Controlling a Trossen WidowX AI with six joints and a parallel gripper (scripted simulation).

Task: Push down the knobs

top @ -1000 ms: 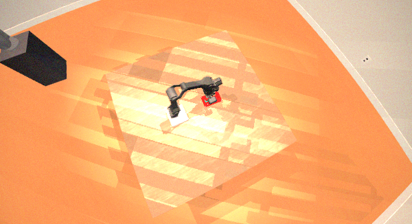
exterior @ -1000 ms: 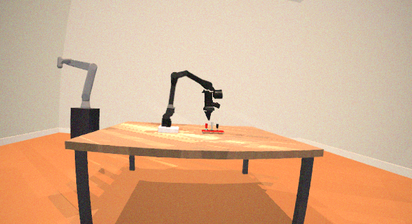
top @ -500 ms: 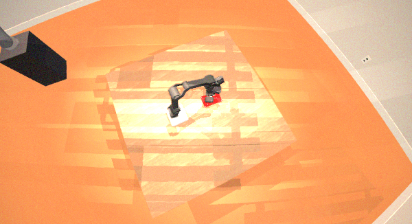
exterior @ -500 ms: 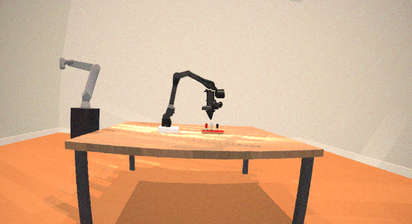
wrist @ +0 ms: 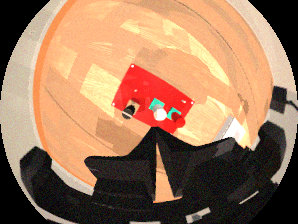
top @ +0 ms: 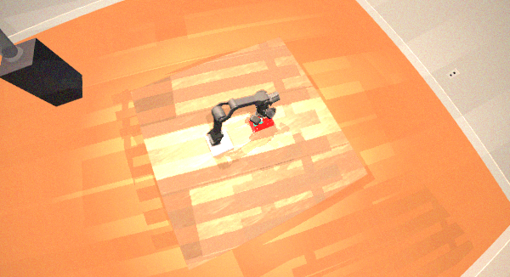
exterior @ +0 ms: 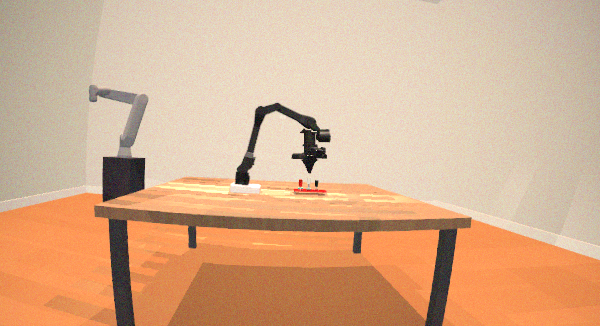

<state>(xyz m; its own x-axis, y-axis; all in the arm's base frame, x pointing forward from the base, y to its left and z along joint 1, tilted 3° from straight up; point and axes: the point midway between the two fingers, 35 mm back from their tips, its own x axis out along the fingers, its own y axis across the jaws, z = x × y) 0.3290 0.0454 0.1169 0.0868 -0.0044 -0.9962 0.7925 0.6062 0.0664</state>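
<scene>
My gripper tip is now 5 cm above the black knob, 4 cm short of it and 2 cm to the right of it. Round my gripper tip: red knob (5 cm below, 4 cm behind, 2 cm to the right).
</scene>
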